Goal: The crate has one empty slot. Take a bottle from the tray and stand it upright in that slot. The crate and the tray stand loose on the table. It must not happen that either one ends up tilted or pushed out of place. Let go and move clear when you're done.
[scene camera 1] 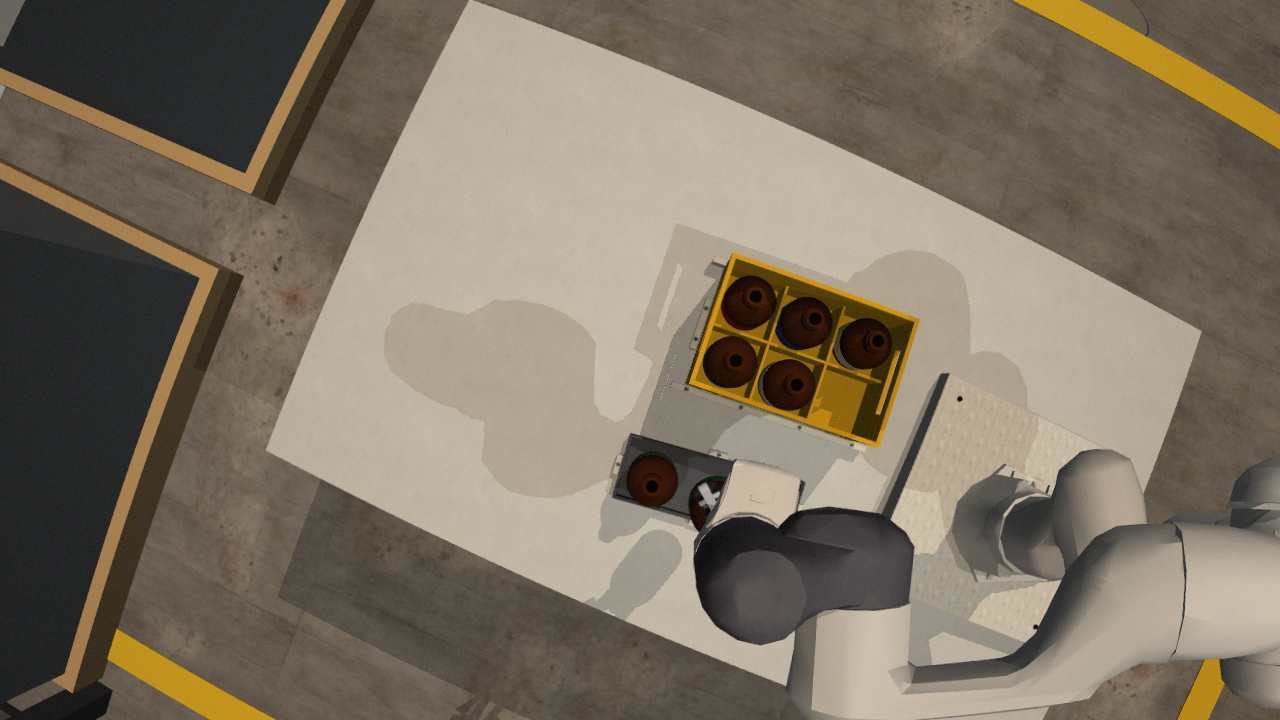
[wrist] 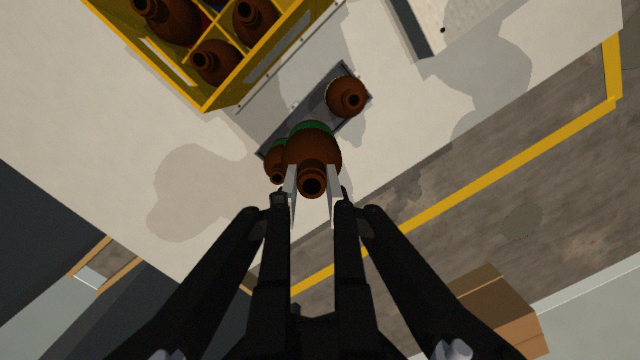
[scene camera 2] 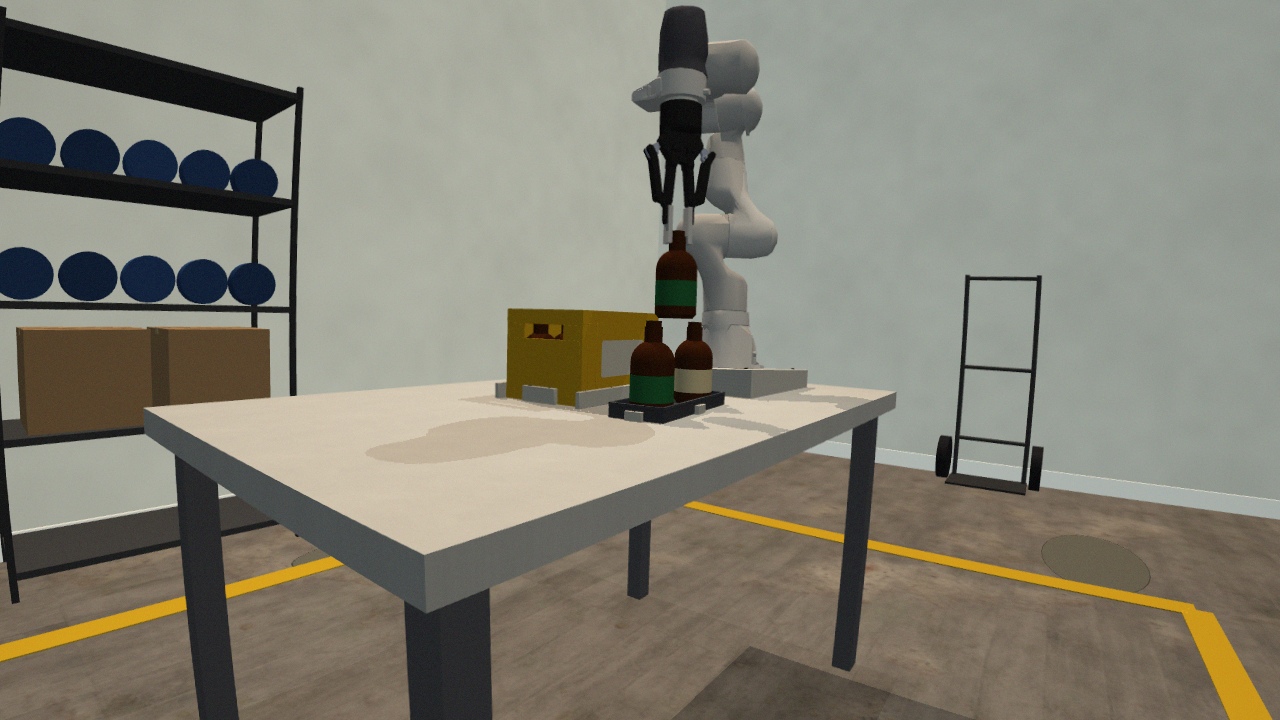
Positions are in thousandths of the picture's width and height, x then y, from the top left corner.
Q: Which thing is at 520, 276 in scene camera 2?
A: The gripper.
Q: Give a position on a yellow crate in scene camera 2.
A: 466, 487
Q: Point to a dark tray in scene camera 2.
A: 517, 577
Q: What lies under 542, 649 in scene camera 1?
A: A dark tray.
